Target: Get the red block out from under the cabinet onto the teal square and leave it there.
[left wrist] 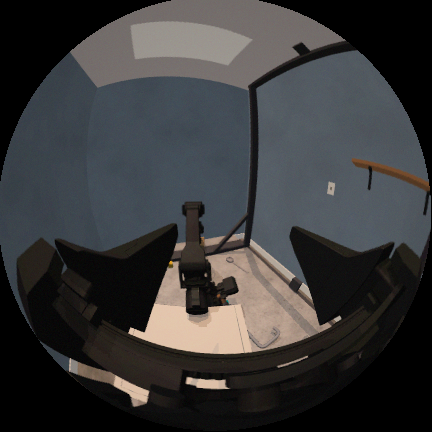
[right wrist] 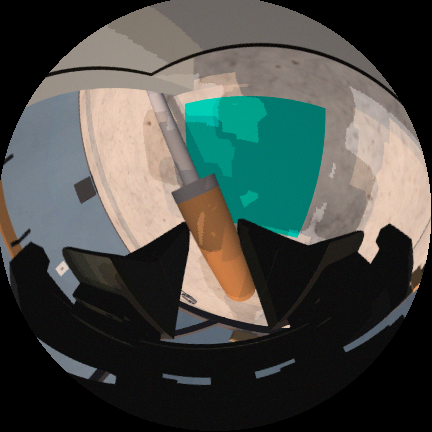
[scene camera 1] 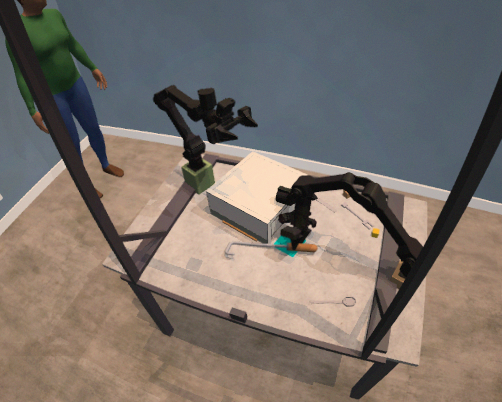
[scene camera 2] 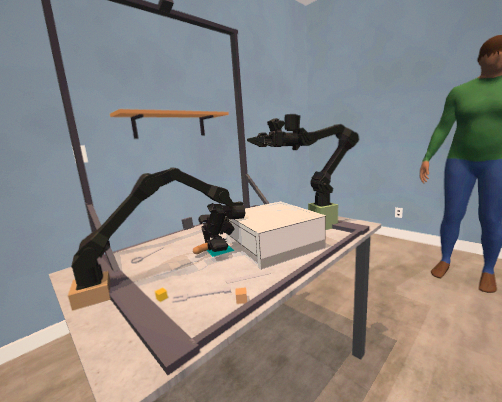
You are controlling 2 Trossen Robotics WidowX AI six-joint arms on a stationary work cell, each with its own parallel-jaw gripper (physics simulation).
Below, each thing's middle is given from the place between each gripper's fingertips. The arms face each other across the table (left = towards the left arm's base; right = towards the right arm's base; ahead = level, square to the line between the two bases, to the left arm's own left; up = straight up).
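The hooked tool (right wrist: 200, 201) is 60 mm behind my right hand and 80 mm to the left of it. My right gripper itself is 20 mm above the teal square (right wrist: 265, 152), 20 mm short of it and 40 mm to the right of it. Going by its middle, the teal square is nearer to my right gripper than to my left gripper.
Counted from my left hand, the teal square is 440 mm below, 180 mm to the right and 20 mm behind. My left gripper is also 420 mm above the hooked tool, 140 mm to the left of it and 100 mm past it. By its middle, the hooked tool is nearer to my right gripper than to my left gripper.
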